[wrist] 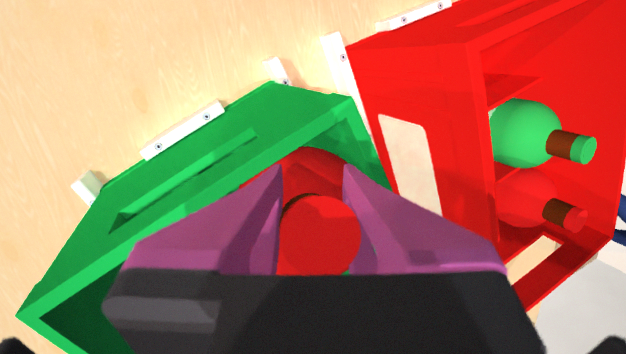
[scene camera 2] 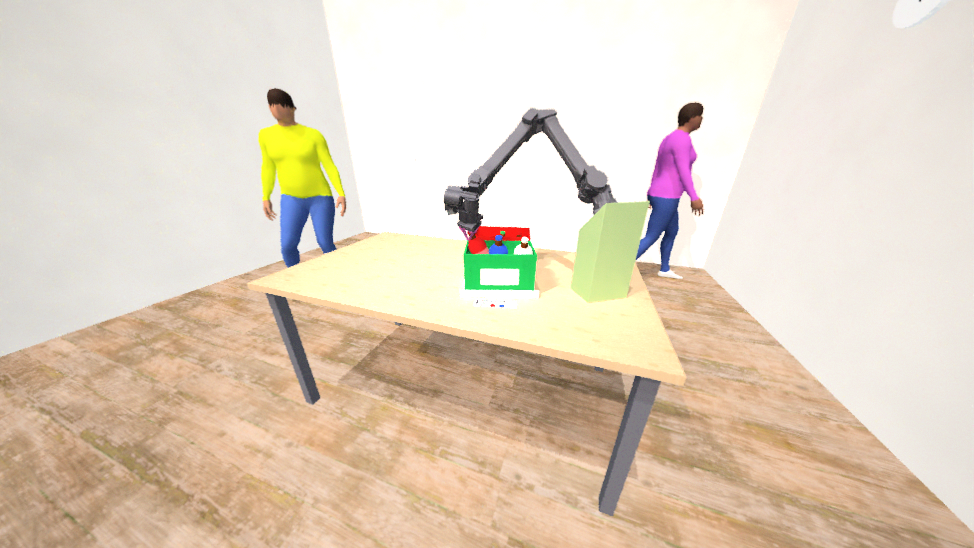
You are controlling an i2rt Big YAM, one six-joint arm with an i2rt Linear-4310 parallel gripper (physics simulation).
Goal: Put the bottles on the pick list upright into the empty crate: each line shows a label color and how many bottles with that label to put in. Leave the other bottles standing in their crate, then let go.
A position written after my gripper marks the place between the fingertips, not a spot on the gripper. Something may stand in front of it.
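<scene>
My gripper (wrist: 312, 176) is visible. Also visible: a red bottle (wrist: 319, 234), another red bottle (wrist: 527, 198) and a green bottle (wrist: 524, 133).
</scene>
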